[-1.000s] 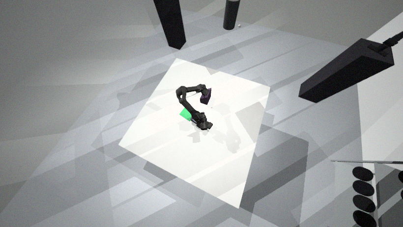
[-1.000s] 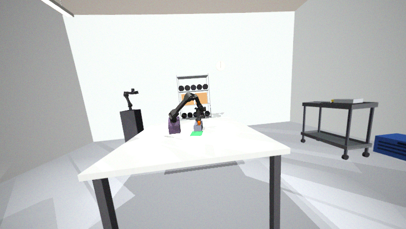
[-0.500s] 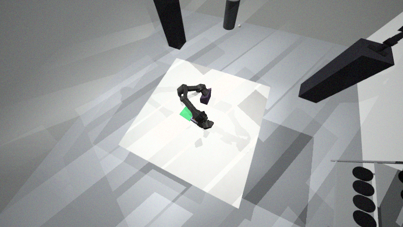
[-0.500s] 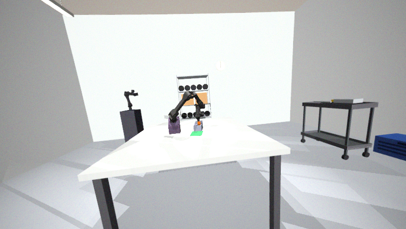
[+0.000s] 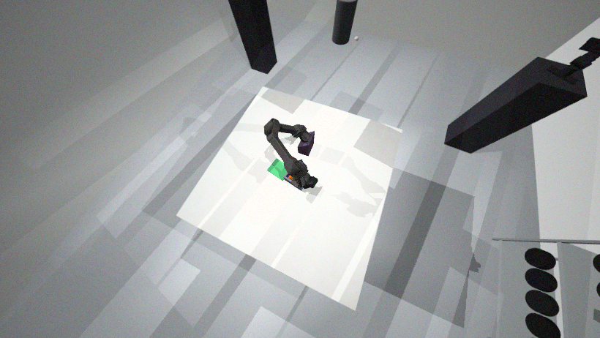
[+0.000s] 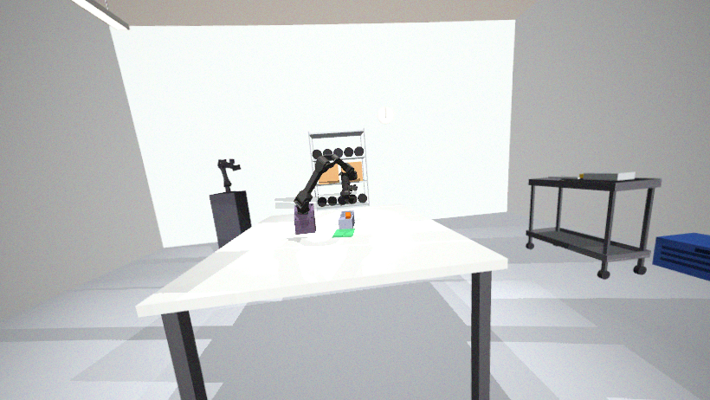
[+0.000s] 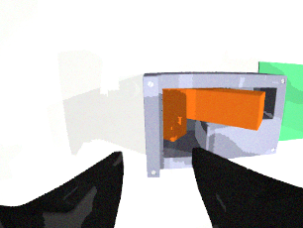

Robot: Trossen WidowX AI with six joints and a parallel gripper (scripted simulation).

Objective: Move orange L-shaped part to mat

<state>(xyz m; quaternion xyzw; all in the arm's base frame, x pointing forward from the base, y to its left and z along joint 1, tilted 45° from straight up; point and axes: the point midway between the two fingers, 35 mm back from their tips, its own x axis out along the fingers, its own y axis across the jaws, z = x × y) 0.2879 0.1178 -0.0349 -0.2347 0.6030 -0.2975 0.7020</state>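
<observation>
The orange L-shaped part is 100 mm below my gripper tip, 40 mm to the right of it and 10 mm behind it. Also, from my gripper tip: green mat: 220 mm to the right, 160 mm below, 40 mm behind.
</observation>
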